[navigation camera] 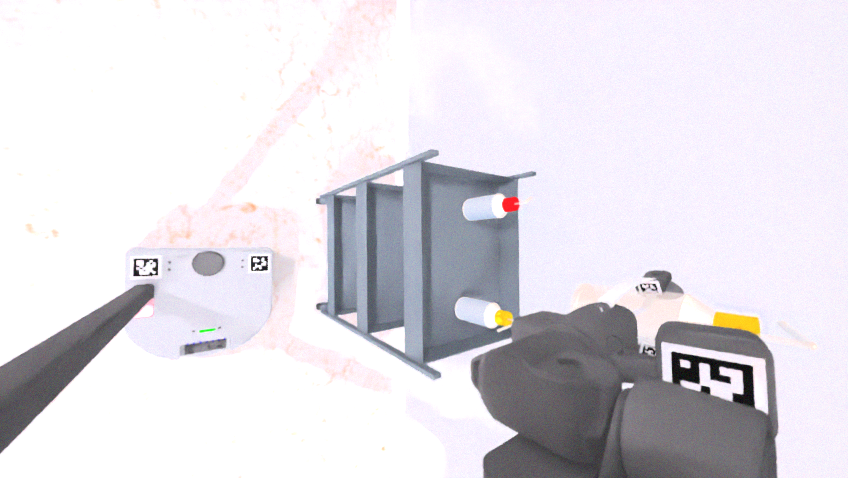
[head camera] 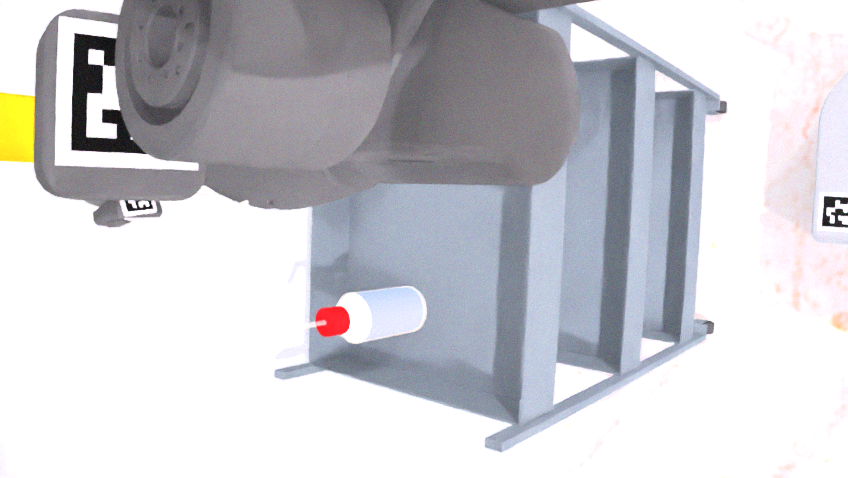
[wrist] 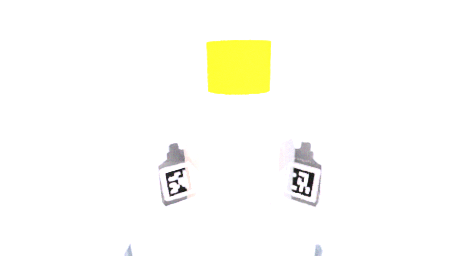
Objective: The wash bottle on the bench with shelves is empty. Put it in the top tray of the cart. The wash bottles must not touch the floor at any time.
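Frame: origin at the robot's base, x left, y down, z back, level; centimetres.
Seen in the pictures: gripper, between the fingertips: (navigation camera: 666,312); robot's base, origin of its link: (navigation camera: 207,262).
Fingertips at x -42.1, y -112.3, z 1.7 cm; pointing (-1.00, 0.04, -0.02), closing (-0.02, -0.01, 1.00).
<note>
Pixels of each thing's top centre, then the offset from my fingertips to it. "spot": a spot on its surface instead.
- white wash bottle with a yellow cap, a spot on its surface: (navigation camera: 736,323) spot: dz -1.0, dx +6.0, dy -6.4 cm
- blue-grey cart, a spot on its surface: (head camera: 540,296) spot: dz -12.2, dx +6.8, dy +41.8 cm
- red-capped bottle, centre of its top: (head camera: 298,327) (navigation camera: 528,201) dz -17.5, dx -15.4, dy +28.6 cm
- yellow-capped bottle, centre of its top: (navigation camera: 516,324) dz +9.3, dx -10.8, dy +28.6 cm
My gripper (navigation camera: 653,315) (wrist: 239,147) is shut on a white wash bottle with a yellow cap (navigation camera: 736,323) (wrist: 239,67). In the head view its yellow cap (head camera: 16,127) shows at the left edge, and my wrist hides most of the bottle. The bottle's lower end is hidden. The blue-grey cart (head camera: 540,296) (navigation camera: 413,261) has three trays. A red-capped bottle (head camera: 388,313) (navigation camera: 482,207) and, in the navigation view, a yellow-capped bottle (navigation camera: 476,311) stand in its top tray. My wrist overlaps the cart in the head view. The bench does not show.
My mobile base (navigation camera: 201,299) (head camera: 832,160) stands a little apart from the cart's lower end. A dark bar (navigation camera: 71,359) crosses the lower left of the navigation view. The cart has raised tray rims and long corner posts (head camera: 599,397) (navigation camera: 380,172).
</note>
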